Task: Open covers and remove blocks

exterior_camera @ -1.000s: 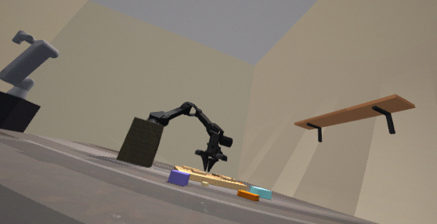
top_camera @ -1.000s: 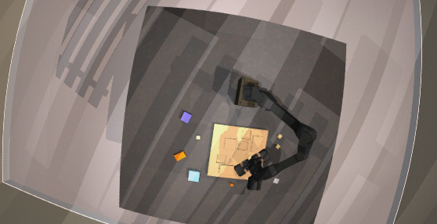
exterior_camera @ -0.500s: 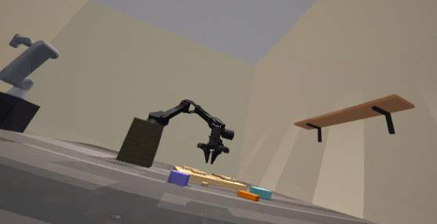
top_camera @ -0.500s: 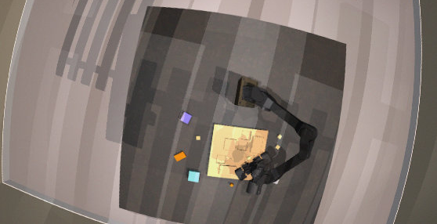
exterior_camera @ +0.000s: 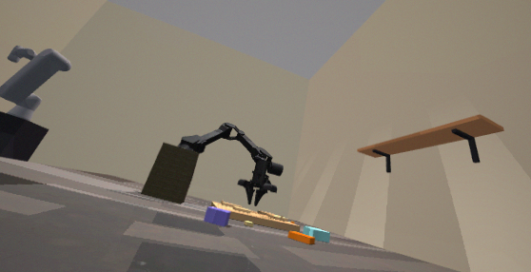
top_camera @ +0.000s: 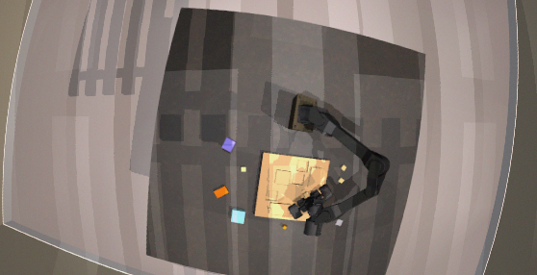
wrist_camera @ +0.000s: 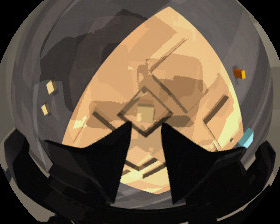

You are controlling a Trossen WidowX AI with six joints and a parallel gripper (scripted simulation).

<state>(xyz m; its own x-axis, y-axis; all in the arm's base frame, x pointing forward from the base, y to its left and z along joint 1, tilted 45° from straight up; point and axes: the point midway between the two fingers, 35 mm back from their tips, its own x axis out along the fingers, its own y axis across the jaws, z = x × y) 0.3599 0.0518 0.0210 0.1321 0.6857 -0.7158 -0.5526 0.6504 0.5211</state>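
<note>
Right now the puzzle board is 50 mm to the right of my gripper tip, 30 mm below it and 20 mm behind it. From my gripper tip the other things lie so: cyan block: 300 mm to the right, 110 mm ahead, 30 mm below; then small grey piece: 180 mm to the left, 150 mm ahead, 50 mm below; then tiny orange piece: 160 mm ahead, 90 mm to the right, 40 mm below.
</note>
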